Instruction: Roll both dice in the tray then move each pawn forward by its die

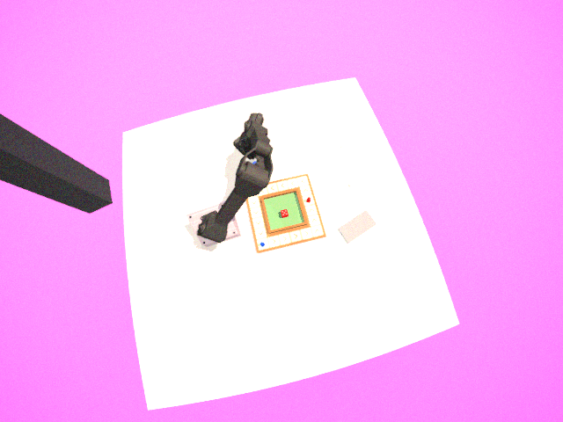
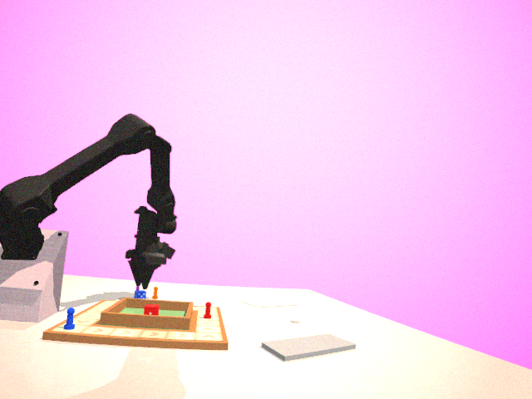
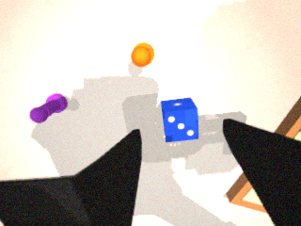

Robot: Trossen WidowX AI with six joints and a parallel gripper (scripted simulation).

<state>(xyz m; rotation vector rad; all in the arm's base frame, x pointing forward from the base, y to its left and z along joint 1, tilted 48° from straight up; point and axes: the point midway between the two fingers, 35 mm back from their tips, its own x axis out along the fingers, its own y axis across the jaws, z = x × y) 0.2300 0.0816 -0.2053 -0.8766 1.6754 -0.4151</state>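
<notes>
My gripper tip is 40 mm short of the orange pawn, 40 mm to the right of it and 20 mm above it. Also, from my gripper tip: purple pawn 10 mm behind, 100 mm to the left, 20 mm below; then red pawn 140 mm ahead, 250 mm to the right, 10 mm below; then green floor 30 mm ahead, 250 mm to the right, 30 mm below.
</notes>
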